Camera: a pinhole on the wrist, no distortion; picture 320 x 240 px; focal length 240.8 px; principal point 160.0 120.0 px. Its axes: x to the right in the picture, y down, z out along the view. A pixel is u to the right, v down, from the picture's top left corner.
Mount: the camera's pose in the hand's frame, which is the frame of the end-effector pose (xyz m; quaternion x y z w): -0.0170 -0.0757 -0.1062 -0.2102 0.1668 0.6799 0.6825
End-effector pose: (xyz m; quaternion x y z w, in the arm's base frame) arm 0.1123 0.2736 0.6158 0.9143 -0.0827 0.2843 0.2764
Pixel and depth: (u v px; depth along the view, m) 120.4 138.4 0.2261
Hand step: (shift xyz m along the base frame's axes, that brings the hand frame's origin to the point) 0.0077 -0.0655 -0.0957
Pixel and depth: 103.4 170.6 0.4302
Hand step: 0.0179 -0.2191 -0.2611
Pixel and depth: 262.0 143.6 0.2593
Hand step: -0.0648 -0.1585 -0.0015
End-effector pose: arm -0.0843 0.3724 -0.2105 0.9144 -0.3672 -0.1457 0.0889
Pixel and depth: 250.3 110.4 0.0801
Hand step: 0.0109 0.0216 0.0510
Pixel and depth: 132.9 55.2 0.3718
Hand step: -0.0900 -0.1131 -0.2160
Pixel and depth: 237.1 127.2 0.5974
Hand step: -0.4017 -0.2534 -0.1683
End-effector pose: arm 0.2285 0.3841 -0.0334 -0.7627 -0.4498 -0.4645 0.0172
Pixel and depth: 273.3 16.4 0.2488
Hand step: 0.1576 -0.0159 0.0864
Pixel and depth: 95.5 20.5 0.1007
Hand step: -0.0323 0.0382 -0.0030
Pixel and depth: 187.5 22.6 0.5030
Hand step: 0.4034 0.1027 0.0318
